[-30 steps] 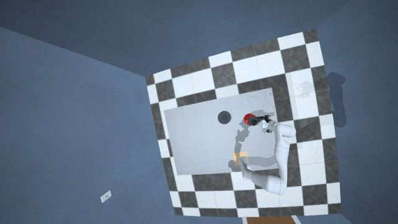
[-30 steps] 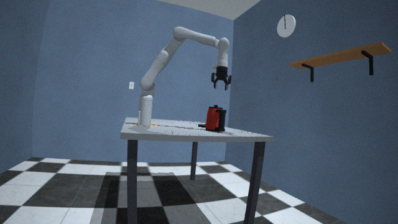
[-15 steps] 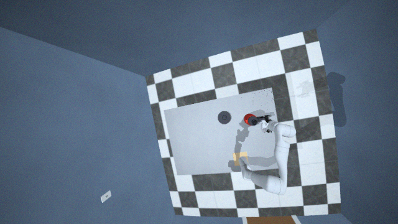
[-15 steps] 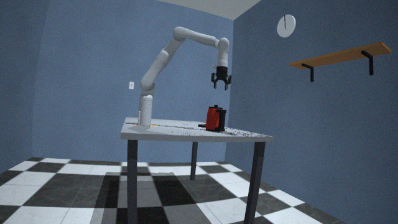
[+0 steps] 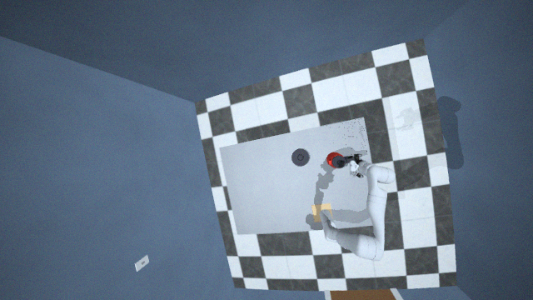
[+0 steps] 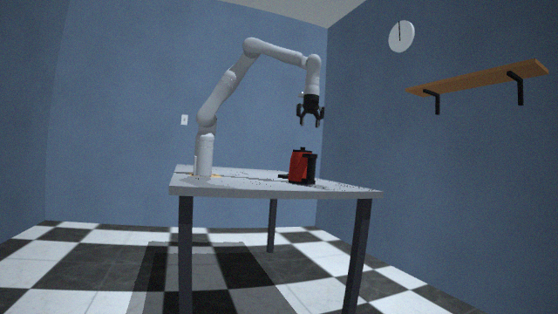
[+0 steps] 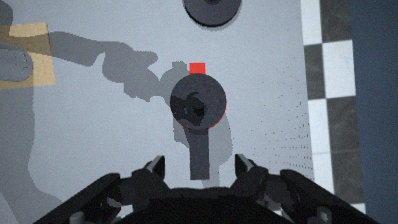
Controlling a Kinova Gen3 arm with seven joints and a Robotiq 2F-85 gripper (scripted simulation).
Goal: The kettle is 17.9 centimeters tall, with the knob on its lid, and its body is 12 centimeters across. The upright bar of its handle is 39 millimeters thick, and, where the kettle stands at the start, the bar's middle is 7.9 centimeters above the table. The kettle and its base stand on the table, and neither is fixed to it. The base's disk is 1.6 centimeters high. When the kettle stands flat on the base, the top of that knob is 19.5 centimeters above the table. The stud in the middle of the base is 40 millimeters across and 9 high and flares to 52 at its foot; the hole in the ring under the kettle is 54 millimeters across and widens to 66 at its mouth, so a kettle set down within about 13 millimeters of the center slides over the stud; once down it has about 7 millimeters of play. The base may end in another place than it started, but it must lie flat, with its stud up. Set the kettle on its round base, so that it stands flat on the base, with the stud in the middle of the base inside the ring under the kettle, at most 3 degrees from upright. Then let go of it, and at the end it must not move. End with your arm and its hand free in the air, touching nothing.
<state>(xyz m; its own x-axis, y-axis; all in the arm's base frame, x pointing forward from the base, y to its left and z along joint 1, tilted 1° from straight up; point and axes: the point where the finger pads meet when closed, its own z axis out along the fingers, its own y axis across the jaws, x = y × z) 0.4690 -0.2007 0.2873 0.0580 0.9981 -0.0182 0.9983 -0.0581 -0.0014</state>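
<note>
My gripper is now 20 cm above the red kettle and 3 cm to the right of it. Round my hand: round black base 34 cm to the left, 28 cm below, 6 cm ahead.
</note>
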